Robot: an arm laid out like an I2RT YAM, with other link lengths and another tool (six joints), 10 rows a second.
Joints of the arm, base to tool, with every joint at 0 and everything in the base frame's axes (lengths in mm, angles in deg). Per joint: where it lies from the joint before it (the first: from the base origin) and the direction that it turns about. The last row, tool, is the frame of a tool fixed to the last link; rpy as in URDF.
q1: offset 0 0 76.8 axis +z
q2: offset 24 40.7 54.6 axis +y
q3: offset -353.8 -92.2 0 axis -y
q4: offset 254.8 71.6 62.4 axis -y
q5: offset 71 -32.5 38.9 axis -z
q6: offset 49.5 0 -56.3 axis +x
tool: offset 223 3 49 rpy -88.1 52.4 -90
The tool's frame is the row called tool.
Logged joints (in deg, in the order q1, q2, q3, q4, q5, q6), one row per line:
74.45, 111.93, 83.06, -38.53, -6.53, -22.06
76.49, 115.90, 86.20, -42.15, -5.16, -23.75
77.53, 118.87, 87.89, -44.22, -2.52, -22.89
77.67, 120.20, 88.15, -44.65, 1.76, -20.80
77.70, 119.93, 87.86, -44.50, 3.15, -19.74
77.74, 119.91, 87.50, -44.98, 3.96, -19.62
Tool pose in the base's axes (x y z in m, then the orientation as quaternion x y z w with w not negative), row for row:
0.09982, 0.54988, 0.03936, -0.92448, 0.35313, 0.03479, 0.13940
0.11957, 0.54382, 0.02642, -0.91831, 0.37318, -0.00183, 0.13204
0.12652, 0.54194, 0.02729, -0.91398, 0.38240, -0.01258, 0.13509
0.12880, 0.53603, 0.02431, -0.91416, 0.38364, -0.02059, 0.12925
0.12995, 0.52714, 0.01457, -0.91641, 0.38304, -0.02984, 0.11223
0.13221, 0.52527, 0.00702, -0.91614, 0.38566, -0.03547, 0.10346
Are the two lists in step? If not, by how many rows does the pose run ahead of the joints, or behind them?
The pose runs 2 rows ahead of the joints: the pose in row i belongs to the joints in row i + 2.
